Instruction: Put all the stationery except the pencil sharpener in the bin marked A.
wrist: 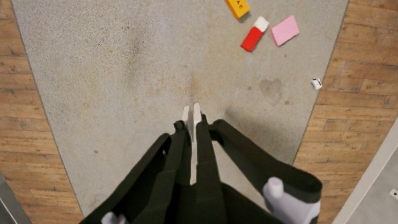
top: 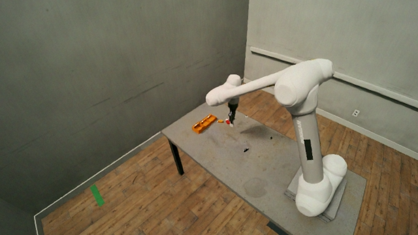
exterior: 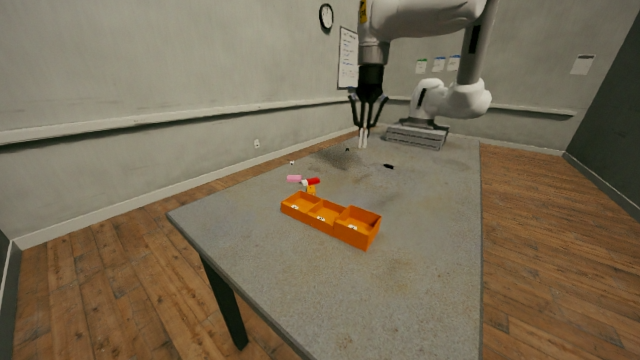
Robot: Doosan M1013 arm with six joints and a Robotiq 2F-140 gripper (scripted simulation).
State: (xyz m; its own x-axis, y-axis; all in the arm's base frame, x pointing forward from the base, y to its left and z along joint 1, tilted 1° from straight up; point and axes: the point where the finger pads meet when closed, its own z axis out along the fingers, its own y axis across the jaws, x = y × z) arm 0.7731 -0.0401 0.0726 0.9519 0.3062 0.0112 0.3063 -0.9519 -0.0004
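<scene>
Now: hand 28 cm short of the bin, 5 cm to the right of it and 14 cm above it. Round my hand: small black object (19 cm behind, 5 cm to the left, 15 cm below); then small red object (14 cm ahead, 13 cm to the right, 15 cm below); then small orange-yellow block (20 cm ahead, 7 cm to the right, 15 cm below).
</scene>
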